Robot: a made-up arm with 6 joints. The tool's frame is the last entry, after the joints.
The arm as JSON. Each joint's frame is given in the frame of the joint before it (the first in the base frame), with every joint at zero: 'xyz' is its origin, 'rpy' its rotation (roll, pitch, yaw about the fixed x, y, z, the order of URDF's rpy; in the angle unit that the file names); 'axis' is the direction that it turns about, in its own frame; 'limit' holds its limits. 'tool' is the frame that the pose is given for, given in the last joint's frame.
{
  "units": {
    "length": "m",
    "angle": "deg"
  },
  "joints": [
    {
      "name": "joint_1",
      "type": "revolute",
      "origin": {
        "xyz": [
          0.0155,
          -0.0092,
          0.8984
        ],
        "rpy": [
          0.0,
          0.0,
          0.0
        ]
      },
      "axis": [
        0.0,
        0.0,
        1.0
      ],
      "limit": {
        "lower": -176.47,
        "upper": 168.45
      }
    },
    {
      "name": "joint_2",
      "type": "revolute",
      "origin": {
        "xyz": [
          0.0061,
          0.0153,
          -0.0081
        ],
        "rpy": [
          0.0,
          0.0,
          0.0
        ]
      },
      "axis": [
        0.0,
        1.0,
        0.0
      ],
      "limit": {
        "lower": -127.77,
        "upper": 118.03
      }
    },
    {
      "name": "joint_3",
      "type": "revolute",
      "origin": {
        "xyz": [
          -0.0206,
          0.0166,
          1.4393
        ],
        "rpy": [
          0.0,
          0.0,
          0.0
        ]
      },
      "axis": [
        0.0,
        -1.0,
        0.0
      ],
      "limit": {
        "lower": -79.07,
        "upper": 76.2
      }
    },
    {
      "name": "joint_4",
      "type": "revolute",
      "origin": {
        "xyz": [
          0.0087,
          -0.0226,
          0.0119
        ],
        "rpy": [
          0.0,
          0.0,
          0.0
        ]
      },
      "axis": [
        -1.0,
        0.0,
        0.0
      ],
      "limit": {
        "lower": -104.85,
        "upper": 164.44
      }
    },
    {
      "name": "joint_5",
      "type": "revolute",
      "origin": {
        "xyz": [
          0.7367,
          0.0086,
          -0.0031
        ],
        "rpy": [
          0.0,
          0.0,
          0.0
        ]
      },
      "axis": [
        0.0,
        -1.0,
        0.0
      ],
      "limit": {
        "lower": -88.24,
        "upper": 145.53
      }
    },
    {
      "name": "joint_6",
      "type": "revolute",
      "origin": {
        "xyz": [
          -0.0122,
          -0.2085,
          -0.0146
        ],
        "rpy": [
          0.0,
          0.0,
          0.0
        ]
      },
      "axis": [
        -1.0,
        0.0,
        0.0
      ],
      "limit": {
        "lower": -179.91,
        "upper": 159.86
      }
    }
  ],
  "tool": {
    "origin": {
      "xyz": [
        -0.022,
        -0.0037,
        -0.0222
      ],
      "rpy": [
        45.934,
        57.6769,
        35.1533
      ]
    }
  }
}
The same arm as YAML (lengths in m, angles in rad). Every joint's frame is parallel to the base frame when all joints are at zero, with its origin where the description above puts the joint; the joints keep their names.
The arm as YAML. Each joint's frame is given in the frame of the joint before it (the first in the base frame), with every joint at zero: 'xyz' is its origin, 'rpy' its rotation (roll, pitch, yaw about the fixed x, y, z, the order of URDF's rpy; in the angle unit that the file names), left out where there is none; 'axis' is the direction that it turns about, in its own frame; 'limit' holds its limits. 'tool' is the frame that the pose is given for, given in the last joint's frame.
units:
  length: m
  angle: rad
joints:
  - name: joint_1
    type: revolute
    origin:
      xyz: [0.0155, -0.0092, 0.8984]
    axis: [0.0, 0.0, 1.0]
    limit:
      lower: -3.08
      upper: 2.94
  - name: joint_2
    type: revolute
    origin:
      xyz: [0.0061, 0.0153, -0.0081]
    axis: [0.0, 1.0, 0.0]
    limit:
      lower: -2.23
      upper: 2.06
  - name: joint_3
    type: revolute
    origin:
      xyz: [-0.0206, 0.0166, 1.4393]
    axis: [0.0, -1.0, 0.0]
    limit:
      lower: -1.38
      upper: 1.3299
  - name: joint_4
    type: revolute
    origin:
      xyz: [0.0087, -0.0226, 0.0119]
    axis: [-1.0, 0.0, 0.0]
    limit:
      lower: -1.83
      upper: 2.87
  - name: joint_5
    type: revolute
    origin:
      xyz: [0.7367, 0.0086, -0.0031]
    axis: [0.0, -1.0, 0.0]
    limit:
      lower: -1.5401
      upper: 2.54
  - name: joint_6
    type: revolute
    origin:
      xyz: [-0.0122, -0.2085, -0.0146]
    axis: [-1.0, 0.0, 0.0]
    limit:
      lower: -3.14
      upper: 2.7901
tool:
  origin:
    xyz: [-0.022, -0.0037, -0.0222]
    rpy: [0.8017, 1.0067, 0.6135]

